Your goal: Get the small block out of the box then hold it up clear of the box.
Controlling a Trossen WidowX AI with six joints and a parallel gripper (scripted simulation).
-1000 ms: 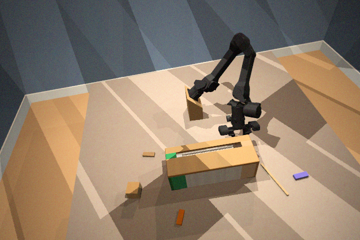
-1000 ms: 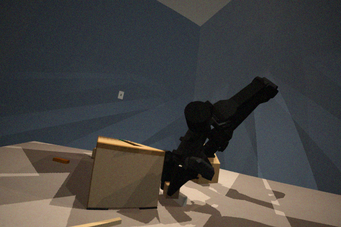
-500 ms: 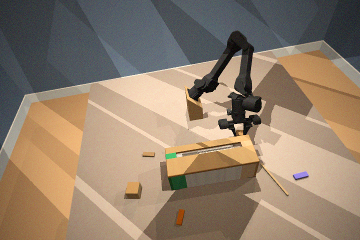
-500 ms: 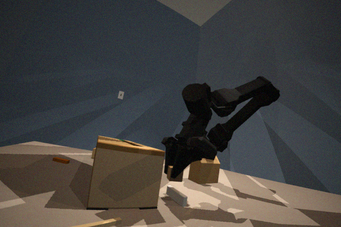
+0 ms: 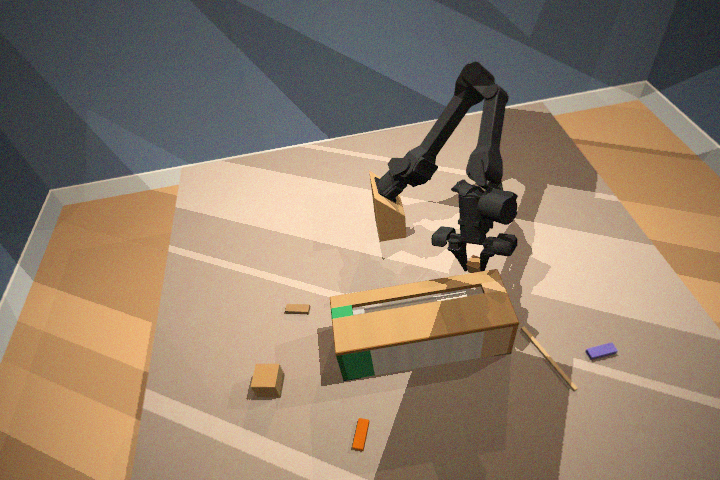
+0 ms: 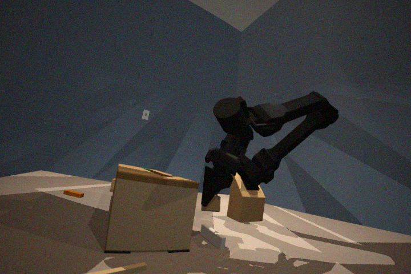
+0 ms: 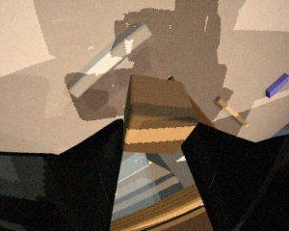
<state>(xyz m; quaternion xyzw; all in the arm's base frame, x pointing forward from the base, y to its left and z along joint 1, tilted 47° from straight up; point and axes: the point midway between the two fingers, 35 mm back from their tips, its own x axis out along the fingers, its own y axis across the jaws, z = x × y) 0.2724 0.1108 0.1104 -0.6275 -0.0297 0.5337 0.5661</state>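
Now: the small tan block 10 mm behind my gripper tip, 10 mm to the left of it and 10 mm above it. From my gripper tip the other things lie so: thin stick: 210 mm ahead, 100 mm to the left, 70 mm below.
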